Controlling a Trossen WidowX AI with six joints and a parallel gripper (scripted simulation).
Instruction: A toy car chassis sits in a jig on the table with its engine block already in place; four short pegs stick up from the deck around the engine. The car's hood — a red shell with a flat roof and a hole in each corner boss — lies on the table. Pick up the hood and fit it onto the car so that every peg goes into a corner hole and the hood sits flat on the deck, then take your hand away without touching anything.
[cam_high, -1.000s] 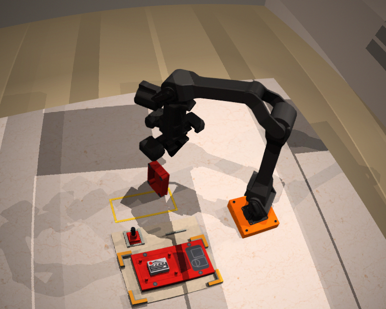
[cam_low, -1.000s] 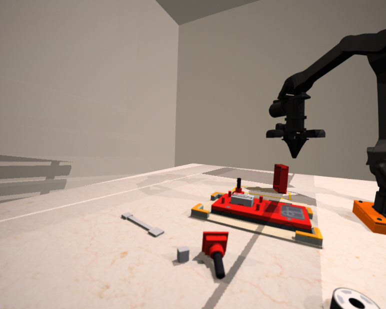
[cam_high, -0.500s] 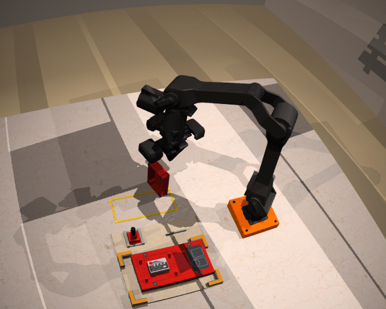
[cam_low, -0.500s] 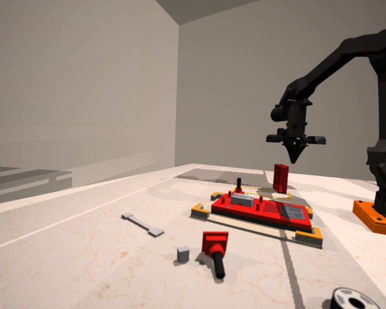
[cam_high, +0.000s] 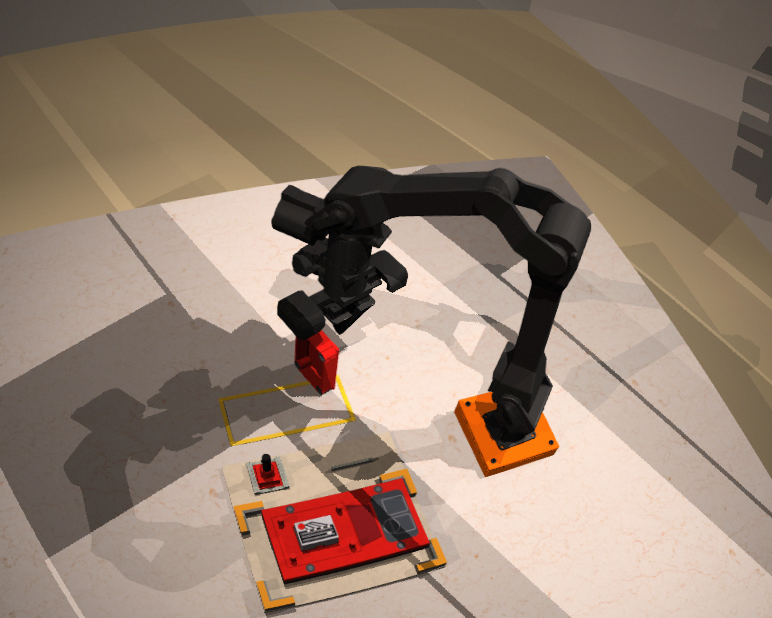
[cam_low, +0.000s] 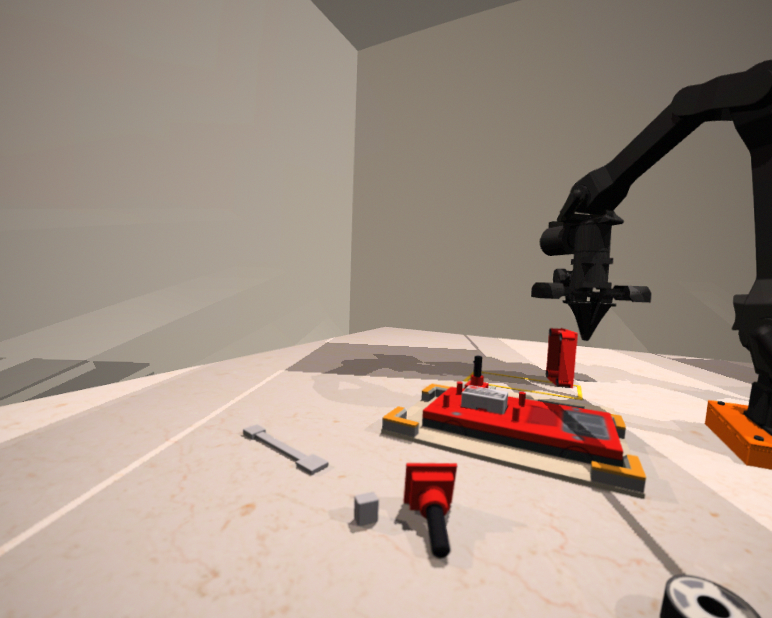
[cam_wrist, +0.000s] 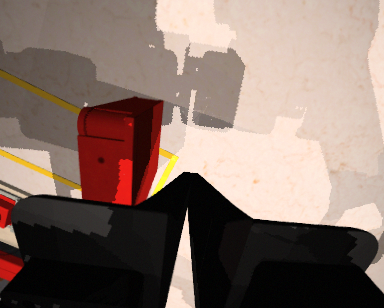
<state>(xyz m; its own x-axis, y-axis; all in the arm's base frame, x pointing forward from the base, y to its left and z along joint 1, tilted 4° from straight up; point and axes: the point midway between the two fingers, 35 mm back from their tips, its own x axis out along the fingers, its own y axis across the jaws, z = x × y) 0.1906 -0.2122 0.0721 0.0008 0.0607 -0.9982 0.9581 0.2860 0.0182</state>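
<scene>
Now: gripper tip 40 mm short of the red hood, 10 mm to the right of it and 30 mm above it. From my gripper tip the other things lie so: grey bar: 310 mm ahead, 440 mm to the left, 80 mm below; then grey engine block: 140 mm ahead, 280 mm to the left, 60 mm below; then jig: 110 mm ahead, 260 mm to the left, 70 mm below.
</scene>
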